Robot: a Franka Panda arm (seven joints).
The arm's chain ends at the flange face. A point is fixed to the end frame.
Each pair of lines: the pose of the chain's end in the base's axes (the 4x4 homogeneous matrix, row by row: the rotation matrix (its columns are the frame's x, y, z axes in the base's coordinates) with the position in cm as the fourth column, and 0 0 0 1 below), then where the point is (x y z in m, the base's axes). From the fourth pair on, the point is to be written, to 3 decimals.
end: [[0.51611 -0.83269 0.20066 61.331], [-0.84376 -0.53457 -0.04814 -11.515], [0.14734 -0.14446 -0.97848 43.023], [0 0 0 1]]
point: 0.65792 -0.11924 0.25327
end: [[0.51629 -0.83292 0.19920 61.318], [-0.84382 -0.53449 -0.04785 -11.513], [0.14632 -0.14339 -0.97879 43.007], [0 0 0 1]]
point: 0.65753 -0.11917 0.25304
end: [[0.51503 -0.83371 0.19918 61.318], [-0.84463 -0.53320 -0.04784 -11.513], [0.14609 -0.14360 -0.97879 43.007], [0 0 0 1]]
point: 0.65753 -0.11918 0.25304
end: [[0.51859 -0.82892 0.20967 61.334], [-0.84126 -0.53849 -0.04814 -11.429], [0.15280 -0.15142 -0.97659 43.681], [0 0 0 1]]
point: 0.660 -0.118 0.260
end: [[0.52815 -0.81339 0.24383 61.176], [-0.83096 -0.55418 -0.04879 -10.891], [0.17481 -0.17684 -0.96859 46.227], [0 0 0 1]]
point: 0.664 -0.113 0.287
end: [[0.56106 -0.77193 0.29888 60.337], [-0.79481 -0.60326 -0.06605 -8.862], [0.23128 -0.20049 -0.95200 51.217], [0 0 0 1]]
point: 0.665 -0.095 0.341
